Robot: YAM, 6 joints.
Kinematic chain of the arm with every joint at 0, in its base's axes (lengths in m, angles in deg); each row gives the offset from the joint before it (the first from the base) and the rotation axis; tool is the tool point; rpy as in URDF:
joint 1: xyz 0 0 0.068 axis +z
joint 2: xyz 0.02 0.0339 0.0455 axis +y
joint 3: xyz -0.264 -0.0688 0 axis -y
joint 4: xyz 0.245 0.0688 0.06 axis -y
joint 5: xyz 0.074 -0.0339 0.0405 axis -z
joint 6: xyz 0.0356 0 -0.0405 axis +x
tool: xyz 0 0 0 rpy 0 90 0
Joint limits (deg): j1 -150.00..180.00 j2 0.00..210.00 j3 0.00..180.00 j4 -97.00..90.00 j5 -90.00..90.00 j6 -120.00..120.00
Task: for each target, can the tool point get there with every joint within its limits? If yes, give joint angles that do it. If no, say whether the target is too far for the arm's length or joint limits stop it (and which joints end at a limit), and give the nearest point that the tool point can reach.
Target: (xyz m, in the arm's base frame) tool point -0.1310 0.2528 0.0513
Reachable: yes | joints 118.11 121.11 59.55 -50.54 5.67 92.19
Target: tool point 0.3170 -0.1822 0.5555
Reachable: yes | joints -31.66 98.90 122.43 -8.30 -18.48 20.85
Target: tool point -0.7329 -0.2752 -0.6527
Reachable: no: too far | nearest point -0.4187 -0.2314 -0.2966 | short by 0.477 m
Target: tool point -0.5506 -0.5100 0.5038
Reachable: no: too far | nearest point -0.4196 -0.3887 0.4084 | short by 0.202 m
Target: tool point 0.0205 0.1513 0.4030
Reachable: yes | joints 92.97 41.44 48.55 7.99 52.74 67.88
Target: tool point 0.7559 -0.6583 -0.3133
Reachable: no: too far | nearest point 0.4479 -0.3901 -0.1359 | short by 0.445 m
